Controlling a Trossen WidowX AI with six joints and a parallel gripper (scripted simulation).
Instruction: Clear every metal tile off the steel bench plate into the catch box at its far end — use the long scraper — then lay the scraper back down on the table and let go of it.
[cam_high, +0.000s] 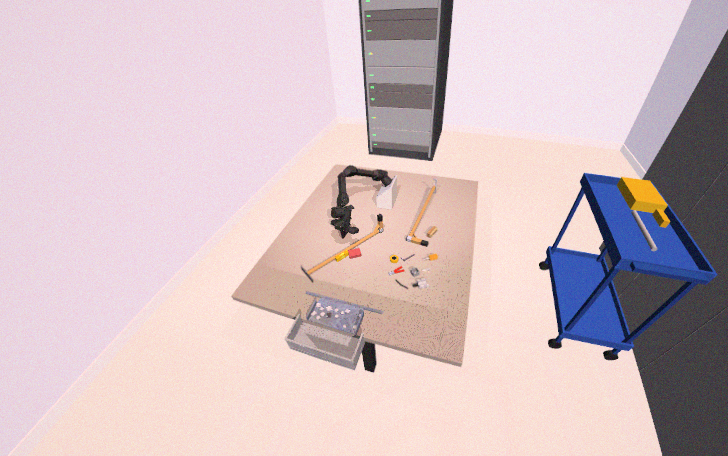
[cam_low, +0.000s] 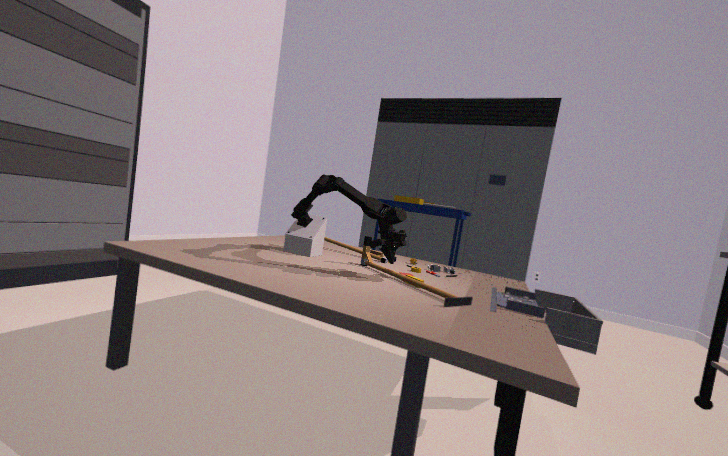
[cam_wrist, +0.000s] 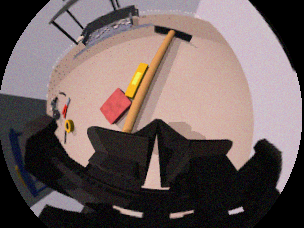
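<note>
The long scraper is 40 mm to the left of my gripper tip, 40 mm ahead of it and 10 mm below it. Also, from my gripper tip: yellow tape roll 340 mm to the left, 60 mm below, 10 mm behind; yellow block 100 mm ahead, 50 mm below, 40 mm to the left; red block 100 mm to the left, 60 mm below, 40 mm ahead.
</note>
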